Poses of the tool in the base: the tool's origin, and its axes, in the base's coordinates. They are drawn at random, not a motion.
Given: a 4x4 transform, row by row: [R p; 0 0 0 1], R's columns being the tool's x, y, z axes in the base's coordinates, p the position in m. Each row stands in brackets.
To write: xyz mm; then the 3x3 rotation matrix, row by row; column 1 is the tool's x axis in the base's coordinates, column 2 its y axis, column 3 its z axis. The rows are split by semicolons. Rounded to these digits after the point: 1 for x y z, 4 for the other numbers.
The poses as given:
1: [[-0.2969, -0.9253, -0.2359, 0.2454], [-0.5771, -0.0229, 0.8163, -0.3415], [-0.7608, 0.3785, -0.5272, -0.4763], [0, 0, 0, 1]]
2: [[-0.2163, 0.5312, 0.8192, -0.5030], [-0.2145, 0.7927, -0.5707, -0.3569], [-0.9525, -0.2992, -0.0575, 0.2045], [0, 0, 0, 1]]
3: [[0.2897, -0.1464, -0.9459, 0.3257], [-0.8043, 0.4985, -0.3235, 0.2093], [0.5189, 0.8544, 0.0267, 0.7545], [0, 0, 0, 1]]
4: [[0.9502, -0.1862, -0.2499, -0.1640], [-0.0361, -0.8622, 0.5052, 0.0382], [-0.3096, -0.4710, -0.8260, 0.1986], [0, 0, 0, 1]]
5: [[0.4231, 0.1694, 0.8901, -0.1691], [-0.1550, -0.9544, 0.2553, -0.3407], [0.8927, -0.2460, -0.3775, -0.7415], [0, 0, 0, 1]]
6: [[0.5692, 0.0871, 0.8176, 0.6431], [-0.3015, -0.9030, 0.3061, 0.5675], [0.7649, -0.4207, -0.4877, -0.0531], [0, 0, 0, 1]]
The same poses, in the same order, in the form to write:
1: 245.4, -341.5, -476.3; -0.2969, -0.9253, -0.2359; -0.5771, -0.0229, 0.8163; -0.7608, 0.3785, -0.5272
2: -503.0, -356.9, 204.5; -0.2163, 0.5312, 0.8192; -0.2145, 0.7927, -0.5707; -0.9525, -0.2992, -0.0575
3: 325.7, 209.3, 754.5; 0.2897, -0.1464, -0.9459; -0.8043, 0.4985, -0.3235; 0.5189, 0.8544, 0.0267
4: -164.0, 38.2, 198.6; 0.9502, -0.1862, -0.2499; -0.0361, -0.8622, 0.5052; -0.3096, -0.4710, -0.8260
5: -169.1, -340.7, -741.5; 0.4231, 0.1694, 0.8901; -0.1550, -0.9544, 0.2553; 0.8927, -0.2460, -0.3775
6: 643.1, 567.5, -53.1; 0.5692, 0.0871, 0.8176; -0.3015, -0.9030, 0.3061; 0.7649, -0.4207, -0.4877
